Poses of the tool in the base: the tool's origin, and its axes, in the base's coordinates. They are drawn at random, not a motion.
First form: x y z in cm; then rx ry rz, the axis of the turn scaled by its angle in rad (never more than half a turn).
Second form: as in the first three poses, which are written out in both.
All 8 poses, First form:
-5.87, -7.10, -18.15, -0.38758, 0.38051, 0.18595
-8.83, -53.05, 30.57, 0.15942, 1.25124, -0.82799
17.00, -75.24, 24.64, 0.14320, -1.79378, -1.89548
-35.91, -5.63, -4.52, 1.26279, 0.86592, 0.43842
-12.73, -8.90, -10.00, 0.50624, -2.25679, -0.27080
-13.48, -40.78, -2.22, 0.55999, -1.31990, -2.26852
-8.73, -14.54, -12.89, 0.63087, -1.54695, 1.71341
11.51, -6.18, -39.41, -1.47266, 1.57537, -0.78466
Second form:
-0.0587, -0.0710, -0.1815, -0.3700, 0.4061, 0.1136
-0.0883, -0.5305, 0.3057, -0.7509, 1.0802, -1.4165
0.1700, -0.7524, 0.2464, 1.4495, -0.2752, -2.6721
-0.3591, -0.0563, -0.0452, 1.5121, 0.3263, 0.8565
-0.1273, -0.0890, -0.1000, 2.6591, -0.7224, -2.5149
-0.1348, -0.4078, -0.0222, 1.0909, 0.1174, -2.5322
-0.0873, -0.1454, -0.1289, -1.3260, -0.8741, 2.8377
0.1151, -0.0618, -0.3941, -2.0639, 0.1501, -1.5483

